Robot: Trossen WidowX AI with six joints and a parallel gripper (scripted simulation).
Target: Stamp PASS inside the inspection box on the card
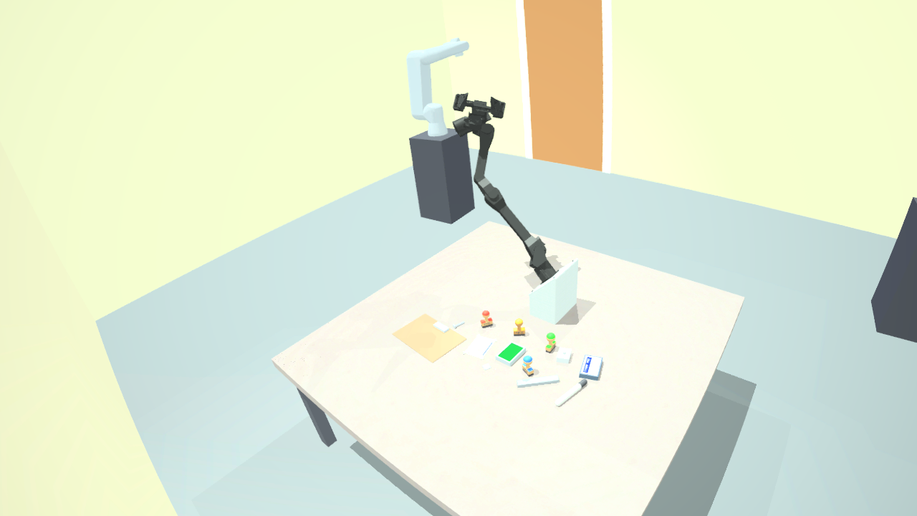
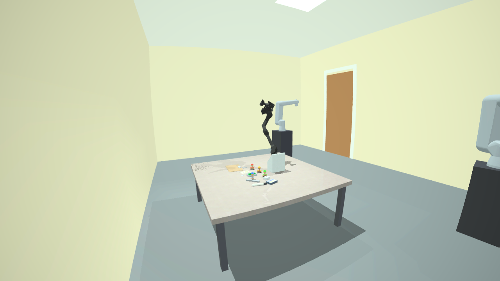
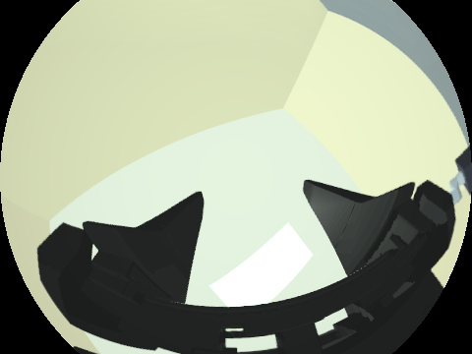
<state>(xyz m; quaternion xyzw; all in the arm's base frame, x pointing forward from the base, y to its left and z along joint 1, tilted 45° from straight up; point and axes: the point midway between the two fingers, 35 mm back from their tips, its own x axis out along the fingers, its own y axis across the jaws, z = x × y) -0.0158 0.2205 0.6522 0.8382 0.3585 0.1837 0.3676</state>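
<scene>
Right now the green-knobbed stamp is 270 mm ahead of my gripper tip, 400 mm to the left of it and 740 mm below it. The rest, counted from my gripper tip: orange-knobbed stamp 260 mm ahead, 270 mm to the left, 740 mm below; red-knobbed stamp 270 mm ahead, 140 mm to the left, 740 mm below; pale card 380 mm ahead, 190 mm to the left, 760 mm below.
</scene>
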